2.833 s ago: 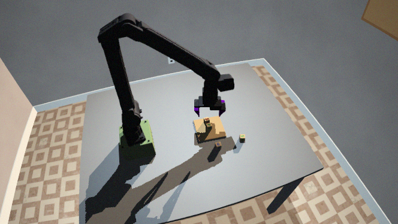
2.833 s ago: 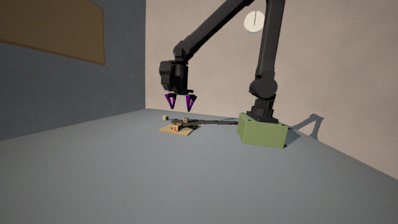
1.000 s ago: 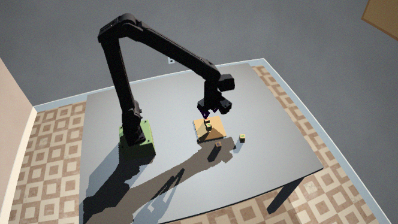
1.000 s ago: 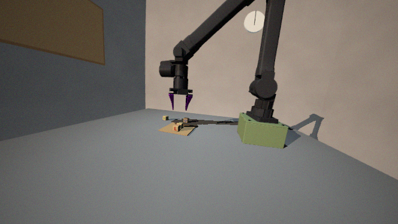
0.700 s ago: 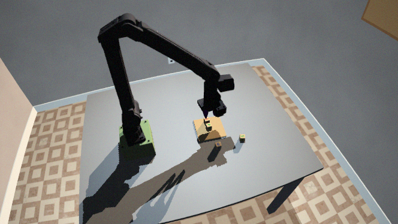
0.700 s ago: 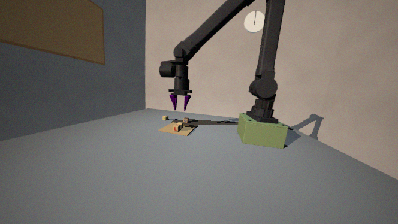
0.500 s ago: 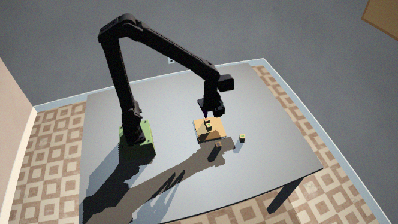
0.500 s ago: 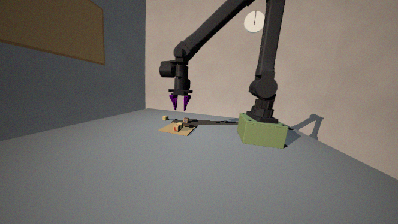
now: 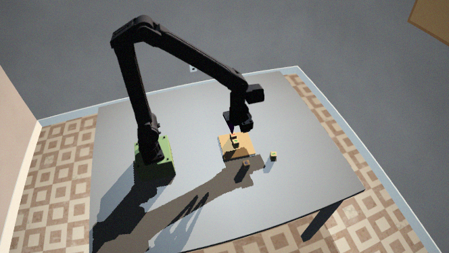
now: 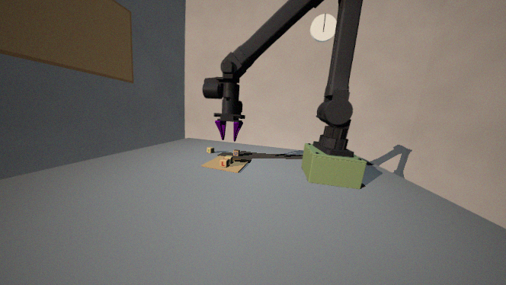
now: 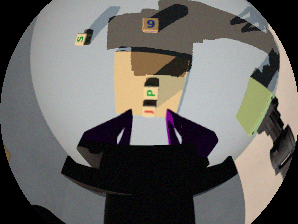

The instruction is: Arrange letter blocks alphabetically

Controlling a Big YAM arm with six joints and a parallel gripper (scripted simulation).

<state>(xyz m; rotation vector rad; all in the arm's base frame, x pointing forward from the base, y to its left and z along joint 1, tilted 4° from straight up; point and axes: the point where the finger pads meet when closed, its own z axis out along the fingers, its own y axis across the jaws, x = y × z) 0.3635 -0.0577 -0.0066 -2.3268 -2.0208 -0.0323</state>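
Now: hand 8 cm above the block. From my hand the other things lie so: tan mat 10 cm below.
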